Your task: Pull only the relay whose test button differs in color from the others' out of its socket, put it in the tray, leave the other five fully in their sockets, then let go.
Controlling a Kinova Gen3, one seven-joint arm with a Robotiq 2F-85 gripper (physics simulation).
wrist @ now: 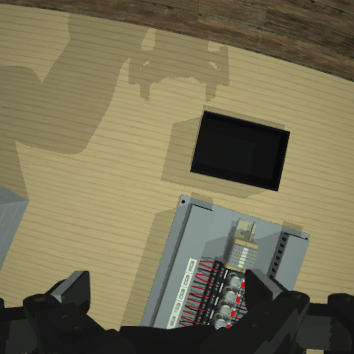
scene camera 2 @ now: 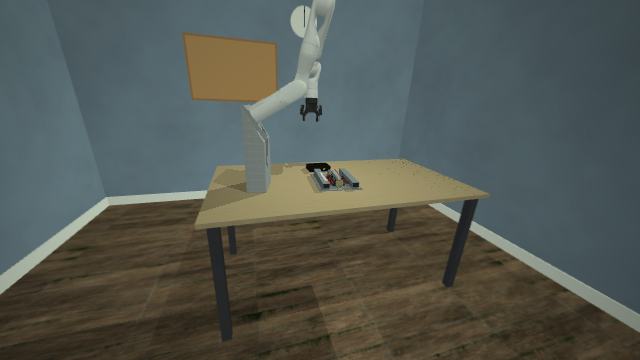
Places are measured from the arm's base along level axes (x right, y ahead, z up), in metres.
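Pixels of known places: gripper, fingertip midpoint: (wrist: 167, 287) (scene camera 2: 311, 121); arm's base at its link origin: (scene camera 2: 253, 115).
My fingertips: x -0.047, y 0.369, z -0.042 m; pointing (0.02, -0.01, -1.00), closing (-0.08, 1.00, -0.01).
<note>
Ahead of a thing's pixels: the offset from my fingertips to its middle. Level surfaces: height alone.
My gripper (scene camera 2: 311, 119) (wrist: 167, 287) is open and empty, high above the table. In the wrist view a row of relays {dy +0.119, dx +0.137, dz -0.320 m} (wrist: 230, 294) with clear tops sits in black sockets at the lower right, partly behind the right finger. Red test buttons {dy +0.127, dx +0.139, dz -0.299 m} (wrist: 238, 299) show on several of them; the rest of the row is hidden by the gripper. No differing button colour can be made out. In the scene view the relays are too small to tell apart. The black tray {dy +0.120, dx -0.118, dz -0.350 m} (scene camera 2: 318, 167) (wrist: 235, 150) lies beyond the panel's far end and looks empty.
The grey panel {dy +0.115, dx +0.155, dz -0.362 m} (wrist: 222, 213) carries raised wire ducts (scene camera 2: 349, 178) (wrist: 186, 240) along both sides, red wires, a label strip and a beige terminal block {dy +0.136, dx +0.067, dz -0.321 m} (wrist: 242, 254). The robot's base (scene camera 2: 256, 160) stands on the wooden table {dz -0.368 m} (scene camera 2: 280, 200) (wrist: 100, 200), left of the panel.
</note>
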